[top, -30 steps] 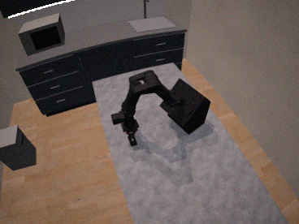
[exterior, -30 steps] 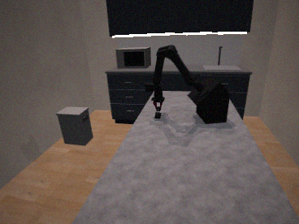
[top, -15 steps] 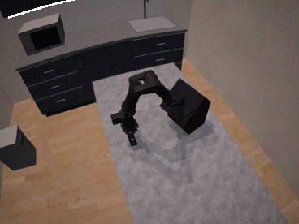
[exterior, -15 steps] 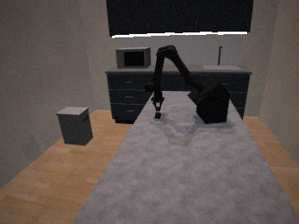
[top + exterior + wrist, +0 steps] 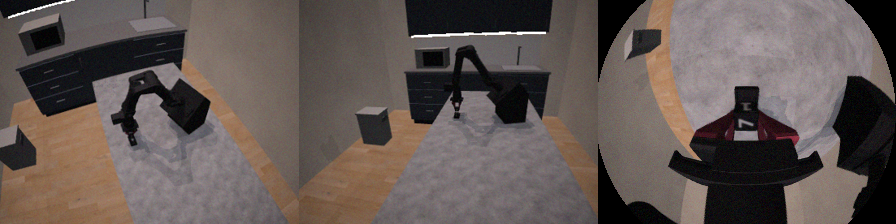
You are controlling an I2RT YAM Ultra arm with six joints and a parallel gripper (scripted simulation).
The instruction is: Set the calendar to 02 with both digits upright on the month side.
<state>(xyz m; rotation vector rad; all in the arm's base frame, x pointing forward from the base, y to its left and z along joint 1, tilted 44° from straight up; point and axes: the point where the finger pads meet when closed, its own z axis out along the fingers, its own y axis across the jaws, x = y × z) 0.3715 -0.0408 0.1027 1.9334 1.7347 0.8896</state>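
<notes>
Now: hand 60 mm above the dark tray and 20 mm to the right of it. From my hand the other things lie so: dark calendar cube (40 mm below, 30 mm to the left).
</notes>
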